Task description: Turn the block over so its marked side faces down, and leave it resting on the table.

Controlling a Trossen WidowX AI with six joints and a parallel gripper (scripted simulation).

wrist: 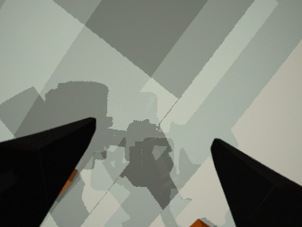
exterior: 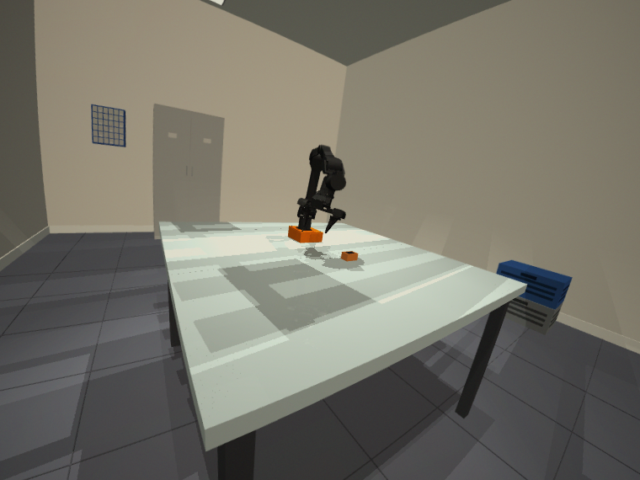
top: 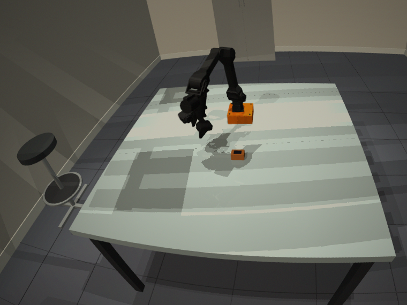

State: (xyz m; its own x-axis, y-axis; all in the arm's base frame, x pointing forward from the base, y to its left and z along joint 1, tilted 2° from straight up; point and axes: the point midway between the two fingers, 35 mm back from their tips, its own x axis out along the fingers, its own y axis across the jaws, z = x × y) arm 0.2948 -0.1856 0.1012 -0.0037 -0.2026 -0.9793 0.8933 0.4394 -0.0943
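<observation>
Now: the orange block 180 mm to the left of my gripper tip, 110 mm below it and 50 mm ahead of it.
</observation>
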